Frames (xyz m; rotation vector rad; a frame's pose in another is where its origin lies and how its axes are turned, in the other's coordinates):
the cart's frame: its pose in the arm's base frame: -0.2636 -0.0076 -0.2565 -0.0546 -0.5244 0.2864
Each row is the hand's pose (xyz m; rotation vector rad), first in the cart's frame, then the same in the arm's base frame.
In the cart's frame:
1: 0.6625 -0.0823 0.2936 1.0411 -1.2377 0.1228
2: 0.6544 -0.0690 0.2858 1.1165 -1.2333 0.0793
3: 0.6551 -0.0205 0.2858 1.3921 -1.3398 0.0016
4: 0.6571 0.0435 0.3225 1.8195 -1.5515 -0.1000
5: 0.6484 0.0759 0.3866 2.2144 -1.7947 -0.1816
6: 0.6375 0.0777 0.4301 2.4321 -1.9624 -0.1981
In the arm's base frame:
1: 0.1581 0.0949 0.3296 1.1746 -1.5328 0.6825
2: 0.1519 0.1056 0.3173 1.2616 -1.5081 0.6536
3: 0.1401 0.1523 0.3116 1.5883 -1.5303 0.6272
4: 0.1070 0.2134 0.3364 2.1082 -1.5841 0.5909
5: 0.0594 0.2406 0.3836 2.6101 -1.6424 0.5477
6: 0.0281 0.2383 0.4157 -2.4638 1.4323 -0.4591

